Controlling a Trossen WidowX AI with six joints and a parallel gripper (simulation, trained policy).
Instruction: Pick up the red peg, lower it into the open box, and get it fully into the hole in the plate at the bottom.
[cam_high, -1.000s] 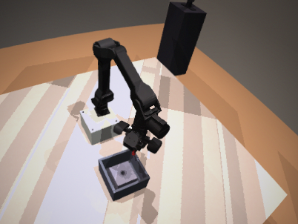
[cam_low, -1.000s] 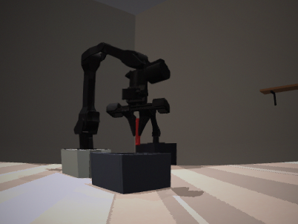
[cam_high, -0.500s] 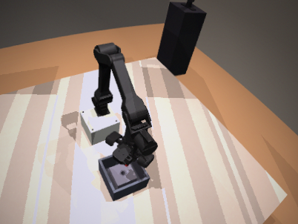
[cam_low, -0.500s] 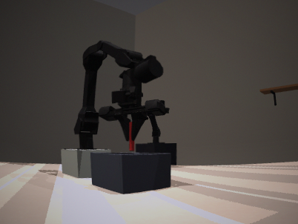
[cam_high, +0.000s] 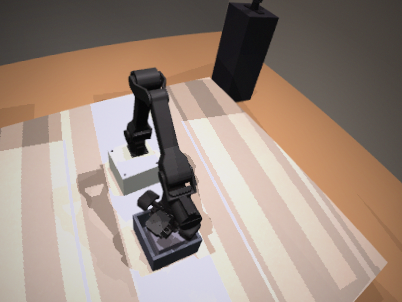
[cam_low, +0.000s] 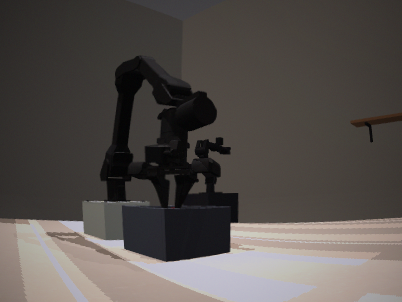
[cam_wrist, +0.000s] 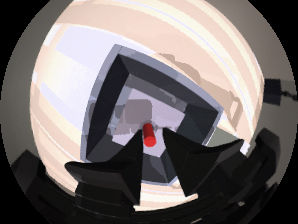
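My gripper tip is now 10 mm past the red peg and 10 mm to the right of it. From my gripper tip the other things lie so: dark box (10 mm to the left, 60 mm below); grey plate (10 mm to the left, 40 mm below).
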